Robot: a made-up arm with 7 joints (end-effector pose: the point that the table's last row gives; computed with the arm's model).
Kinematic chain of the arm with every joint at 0, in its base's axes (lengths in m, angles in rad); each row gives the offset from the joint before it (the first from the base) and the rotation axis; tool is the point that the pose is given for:
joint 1: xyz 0 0 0.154 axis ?
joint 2: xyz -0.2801 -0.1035 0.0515 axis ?
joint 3: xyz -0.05 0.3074 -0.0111 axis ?
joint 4: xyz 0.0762 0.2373 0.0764 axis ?
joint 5: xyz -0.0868 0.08 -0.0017 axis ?
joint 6: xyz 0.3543 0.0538 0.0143 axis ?
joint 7: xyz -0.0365 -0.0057 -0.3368 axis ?
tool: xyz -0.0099 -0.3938 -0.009
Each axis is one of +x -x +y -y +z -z.
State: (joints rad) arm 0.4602 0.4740 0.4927 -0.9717 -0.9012 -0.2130 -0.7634
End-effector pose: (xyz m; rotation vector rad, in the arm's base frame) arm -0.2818 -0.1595 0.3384 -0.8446 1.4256 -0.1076
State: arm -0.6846 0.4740 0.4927 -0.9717 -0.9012 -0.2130 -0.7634
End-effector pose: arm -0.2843 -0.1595 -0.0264 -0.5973 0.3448 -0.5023
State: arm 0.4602 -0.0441 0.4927 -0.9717 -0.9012 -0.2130 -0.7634
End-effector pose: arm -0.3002 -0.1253 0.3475 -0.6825 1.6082 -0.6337
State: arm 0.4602 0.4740 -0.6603 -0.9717 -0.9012 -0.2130 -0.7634
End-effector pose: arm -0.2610 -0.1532 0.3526 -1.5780 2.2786 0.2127
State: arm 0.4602 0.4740 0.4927 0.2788 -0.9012 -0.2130 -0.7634
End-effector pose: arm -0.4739 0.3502 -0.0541 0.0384 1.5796 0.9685
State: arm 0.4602 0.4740 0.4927 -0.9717 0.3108 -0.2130 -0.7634
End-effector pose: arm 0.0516 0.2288 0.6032 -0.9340 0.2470 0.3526
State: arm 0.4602 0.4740 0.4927 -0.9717 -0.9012 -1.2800 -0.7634
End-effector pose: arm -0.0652 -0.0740 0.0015 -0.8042 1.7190 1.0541
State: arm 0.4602 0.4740 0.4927 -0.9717 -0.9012 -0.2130 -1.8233
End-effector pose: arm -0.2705 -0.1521 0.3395 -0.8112 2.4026 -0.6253
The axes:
joint 1: +y
joint 2: +z
joint 3: -y
joint 4: +x
joint 5: -y
joint 6: -z
joint 7: -y

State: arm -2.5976 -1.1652 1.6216 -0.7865 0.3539 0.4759 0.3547
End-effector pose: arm -0.0353 0.0634 -0.1390 -0.5446 0.5529 1.6802
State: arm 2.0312 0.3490 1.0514 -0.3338 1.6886 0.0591 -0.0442
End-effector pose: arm 0.7794 0.1673 0.5600 0.1828 -0.6863 0.0184
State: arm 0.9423 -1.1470 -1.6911 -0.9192 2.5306 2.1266 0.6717
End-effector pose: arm 0.2617 0.4142 -0.3865 -0.9055 -0.4377 -2.2043
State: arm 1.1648 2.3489 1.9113 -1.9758 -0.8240 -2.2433 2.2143
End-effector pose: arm 0.2180 -0.0230 0.2372 2.6617 -1.1851 0.1352
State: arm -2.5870 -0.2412 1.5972 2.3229 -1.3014 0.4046 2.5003
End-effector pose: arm 0.2901 0.7874 0.2511 -0.1955 0.7776 -1.7401
